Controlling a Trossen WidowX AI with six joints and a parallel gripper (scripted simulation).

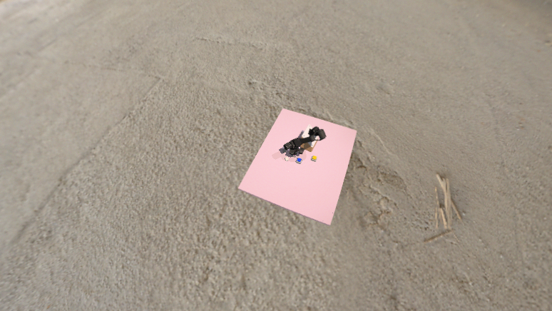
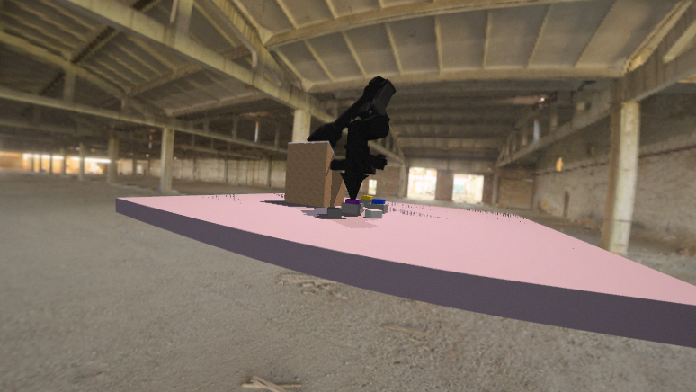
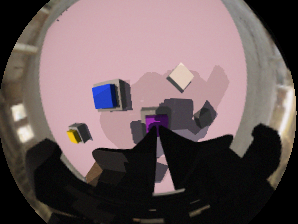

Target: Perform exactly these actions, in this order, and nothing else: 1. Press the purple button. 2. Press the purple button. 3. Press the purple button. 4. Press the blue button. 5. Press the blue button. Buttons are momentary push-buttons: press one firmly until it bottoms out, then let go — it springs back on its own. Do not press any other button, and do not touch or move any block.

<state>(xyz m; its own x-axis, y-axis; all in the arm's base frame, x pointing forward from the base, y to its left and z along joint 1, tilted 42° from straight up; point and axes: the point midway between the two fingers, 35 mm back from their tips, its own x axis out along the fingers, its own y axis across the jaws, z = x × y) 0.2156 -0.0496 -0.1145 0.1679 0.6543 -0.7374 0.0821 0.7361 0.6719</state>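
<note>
Now: gripper tip 1 cm above the purple button. From my gripper tip the other things lie so: pale block 7 cm ahead, 5 cm to the right, 3 cm below; then yellow button 1 cm behind, 21 cm to the left; then blue button 6 cm ahead, 7 cm to the left.
</note>
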